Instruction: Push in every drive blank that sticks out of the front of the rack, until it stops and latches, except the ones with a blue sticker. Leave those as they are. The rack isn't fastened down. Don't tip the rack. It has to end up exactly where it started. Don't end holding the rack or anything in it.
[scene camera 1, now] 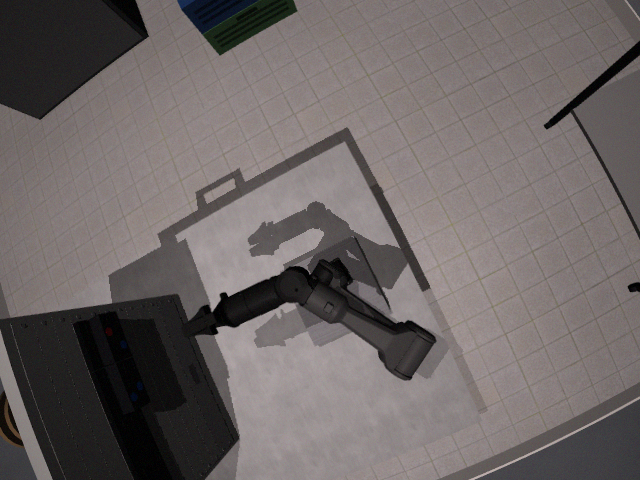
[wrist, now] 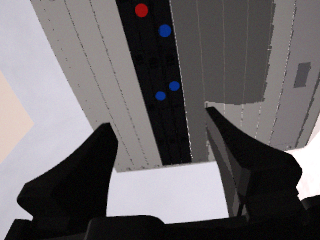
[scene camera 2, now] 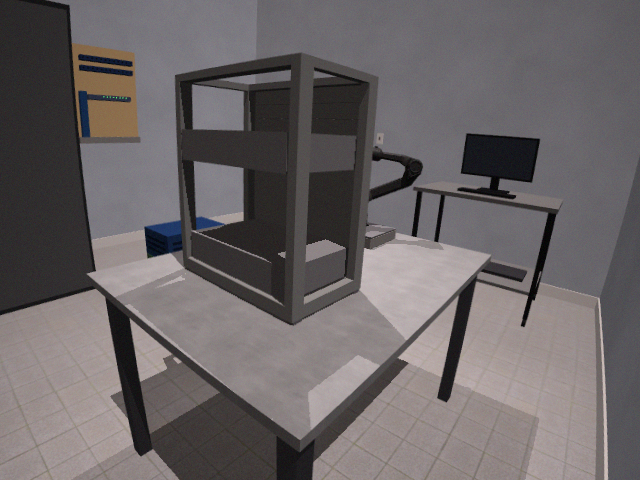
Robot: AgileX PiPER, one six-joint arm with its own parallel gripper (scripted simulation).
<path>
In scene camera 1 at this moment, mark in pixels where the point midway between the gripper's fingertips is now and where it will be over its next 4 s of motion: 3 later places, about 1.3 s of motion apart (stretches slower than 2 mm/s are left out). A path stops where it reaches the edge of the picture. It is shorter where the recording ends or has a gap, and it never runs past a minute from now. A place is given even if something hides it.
The gripper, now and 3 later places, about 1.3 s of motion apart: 194,328; 184,338; 155,378; 145,376
</path>
